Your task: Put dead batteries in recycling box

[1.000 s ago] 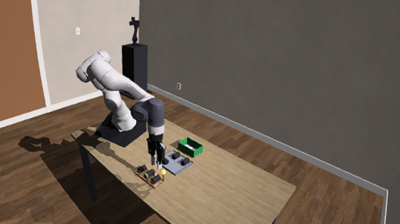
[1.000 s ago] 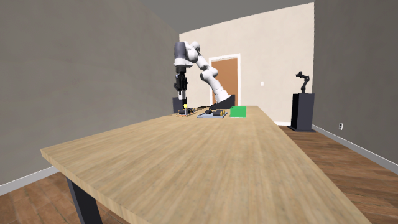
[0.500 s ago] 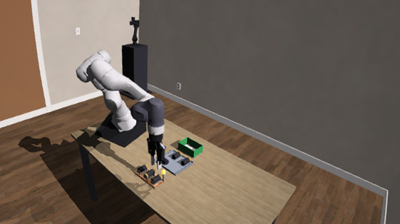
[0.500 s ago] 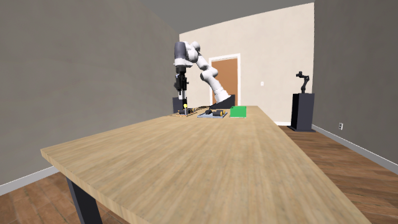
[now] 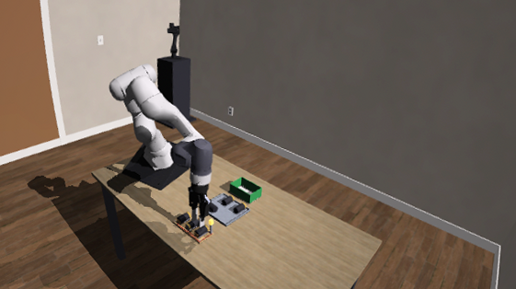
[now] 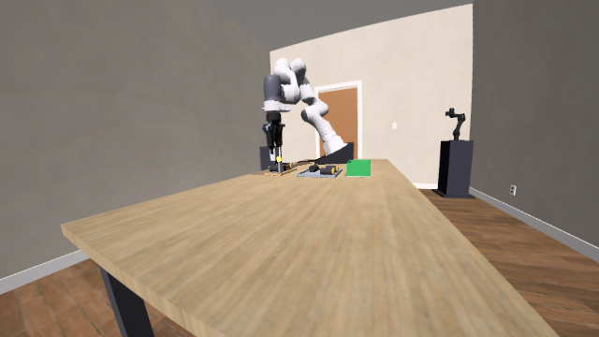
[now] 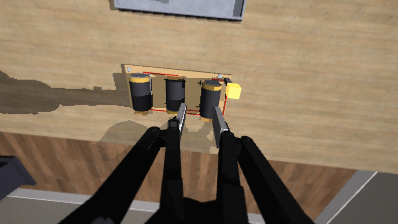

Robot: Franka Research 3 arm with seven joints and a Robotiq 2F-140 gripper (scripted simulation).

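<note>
Right now my hand is 4 cm short of the bulb, 4 cm to the right of it and 2 cm above it. From my hand the other things lie so: green recycling box (3 cm behind, 41 cm to the left, 9 cm below); grey tray (3 cm behind, 23 cm to the left, 10 cm below).
</note>
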